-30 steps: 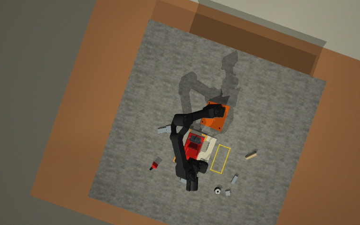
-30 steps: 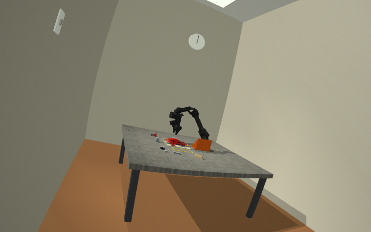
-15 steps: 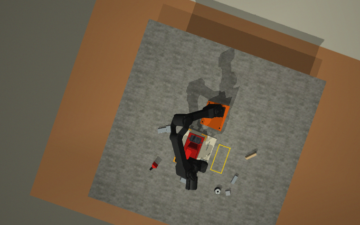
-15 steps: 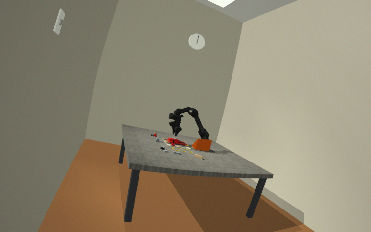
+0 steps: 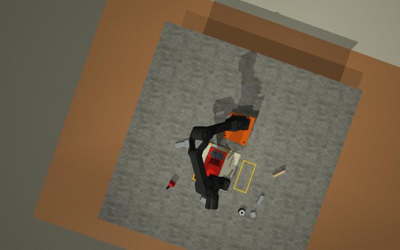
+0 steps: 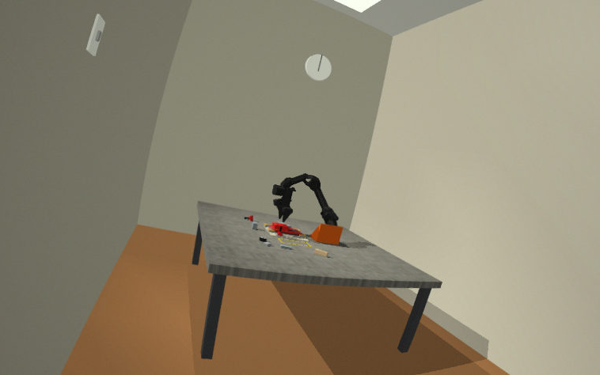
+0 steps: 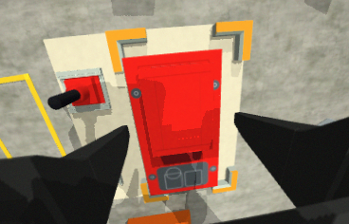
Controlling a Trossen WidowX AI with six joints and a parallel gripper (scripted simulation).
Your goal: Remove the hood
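The red hood lies 4 cm below my gripper tip. Also, from my gripper tip: wheel (25 cm to the left, 19 cm ahead, 7 cm below); then wooden block (41 cm to the left, 10 cm behind, 7 cm below).
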